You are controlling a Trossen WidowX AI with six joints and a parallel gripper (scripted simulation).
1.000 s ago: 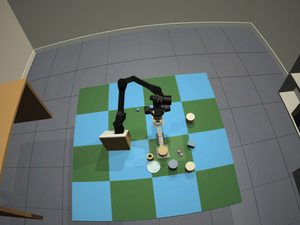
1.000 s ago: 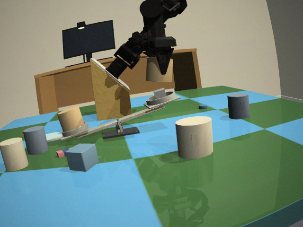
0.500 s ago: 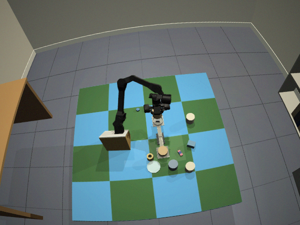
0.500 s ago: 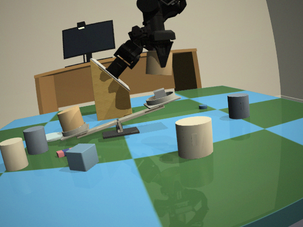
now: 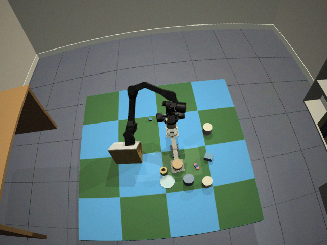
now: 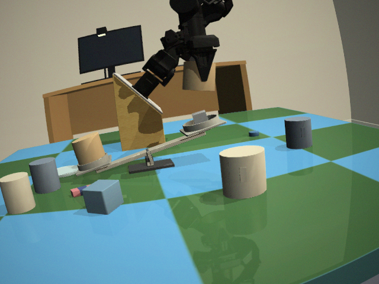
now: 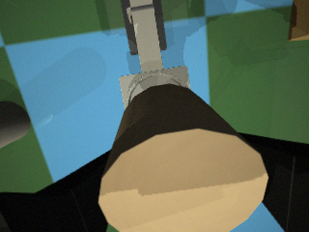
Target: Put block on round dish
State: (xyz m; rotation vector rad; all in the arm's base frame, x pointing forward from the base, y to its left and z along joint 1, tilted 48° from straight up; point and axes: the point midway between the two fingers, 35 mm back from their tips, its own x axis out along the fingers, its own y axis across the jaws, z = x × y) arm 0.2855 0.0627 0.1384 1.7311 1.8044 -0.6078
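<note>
Now: the grey block 1 cm to the right of my gripper tip and 8 cm below it. From my gripper tip the other things lie so: blue disc 16 cm behind, 16 cm to the left, 16 cm below; then pink-and-blue piece 16 cm ahead, 27 cm to the right, 16 cm below; then blue-grey cube 25 cm ahead, 22 cm to the right, 15 cm below.
</note>
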